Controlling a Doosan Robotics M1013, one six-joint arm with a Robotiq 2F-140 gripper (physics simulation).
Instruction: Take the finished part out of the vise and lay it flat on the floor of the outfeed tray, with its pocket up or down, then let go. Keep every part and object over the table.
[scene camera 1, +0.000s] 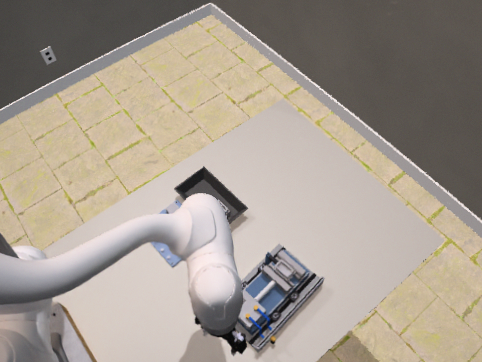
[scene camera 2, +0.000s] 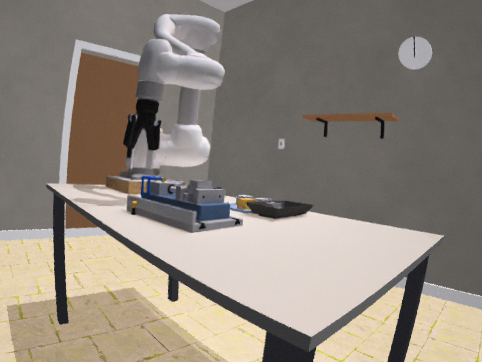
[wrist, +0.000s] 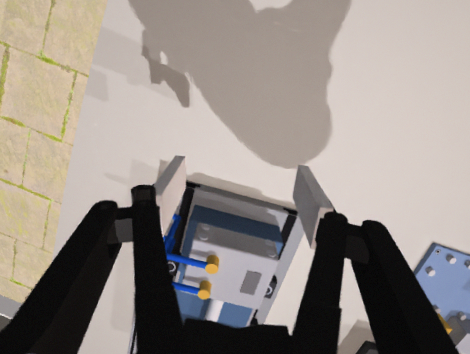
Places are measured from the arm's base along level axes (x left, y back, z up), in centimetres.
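Pixels of known places: gripper, fingertip midpoint: (scene camera 1: 221, 341) (scene camera 2: 139, 168) (wrist: 240, 177).
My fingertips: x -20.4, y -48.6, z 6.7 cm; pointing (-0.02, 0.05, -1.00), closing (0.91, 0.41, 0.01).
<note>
For each thing: its top centre in the pictures, then the offset to it from my fingertips. "spot": a spot on its surface instead. Level surfaces: height alone.
- blue vise, top centre: (wrist: 202, 339) (scene camera 2: 183, 184) (scene camera 1: 270, 286) dz -2.8, dx +6.3, dy -20.7 cm
- grey part with a rectangular pocket, top centre: (scene camera 2: 200, 180) (scene camera 1: 284, 268) dz -1.2, dx +8.2, dy -27.0 cm
- grey part with a pocket, top centre: (scene camera 1: 220, 207) dz -8.0, dx +40.0, dy -23.2 cm
- orange block, surface spot: (scene camera 2: 246, 203) spot: dz -8.9, dx +32.4, dy -18.1 cm
- table, surface height: dz -12.7 cm
The grey and blue vise (scene camera 1: 272, 300) (scene camera 2: 215, 211) (wrist: 235, 312) stands on the table. A grey part with a rectangular pocket (scene camera 1: 285, 270) sits level at its far end in scene camera 1. The dark outfeed tray (scene camera 1: 226, 189) (scene camera 2: 280, 209) is partly hidden by the arm in scene camera 1. A grey part with a pocket (scene camera 1: 225, 209) shows in it beside the arm; its full pose is hidden. My gripper (scene camera 2: 139, 162) (wrist: 240, 177) is partway open and empty, pointing down above the vise's near end, by the blue rods (scene camera 1: 255, 322) (wrist: 187, 261).
A blue plate (scene camera 1: 170, 255) (scene camera 2: 239, 207) (wrist: 445, 280) with grey pegs and an orange block (scene camera 2: 246, 203) lies beside the tray. The blue rods have yellow ends and stand up at the vise's side. The table (scene camera 1: 320, 200) (scene camera 2: 320, 265) ends not far beyond the vise.
</note>
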